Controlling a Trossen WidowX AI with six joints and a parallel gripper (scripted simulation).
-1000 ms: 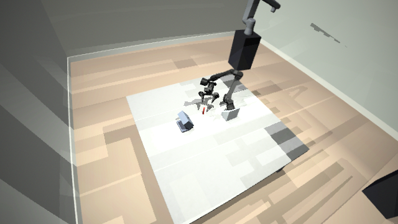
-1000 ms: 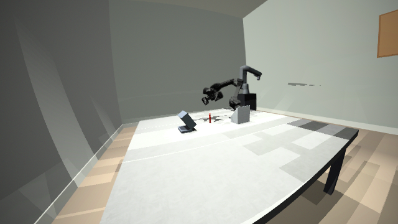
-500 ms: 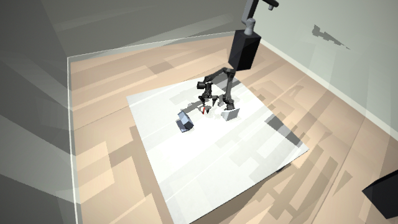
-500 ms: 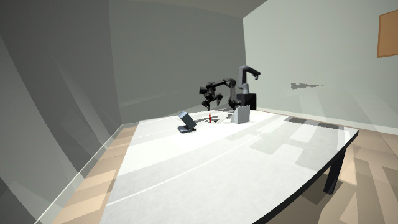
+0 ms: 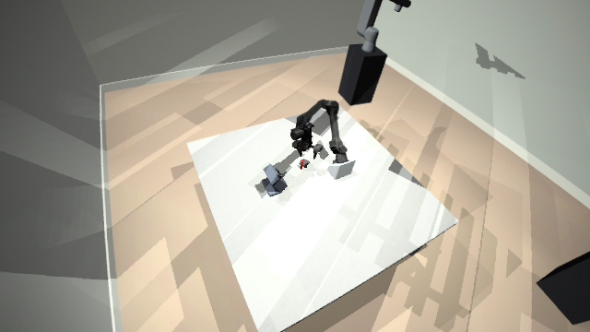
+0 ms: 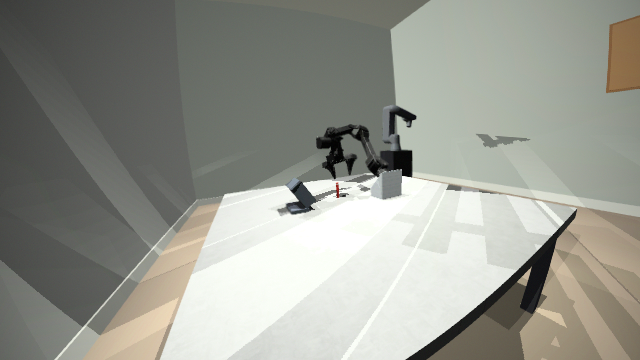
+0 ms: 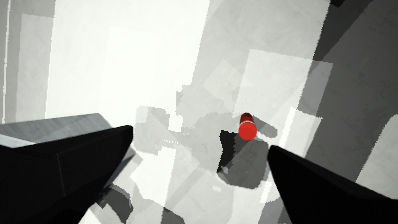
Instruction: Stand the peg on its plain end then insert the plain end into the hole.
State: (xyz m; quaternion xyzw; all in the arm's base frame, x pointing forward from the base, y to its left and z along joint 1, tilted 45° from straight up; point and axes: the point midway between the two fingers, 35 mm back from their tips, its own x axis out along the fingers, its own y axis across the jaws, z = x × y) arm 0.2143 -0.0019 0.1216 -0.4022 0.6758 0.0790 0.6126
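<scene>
My gripper tip is 50 mm above the red peg, 20 mm to the left of it and 20 mm short of it. From my gripper tip the other things lie so: dark sloped panel (230 mm ahead, 60 mm to the left, 30 mm below).
</scene>
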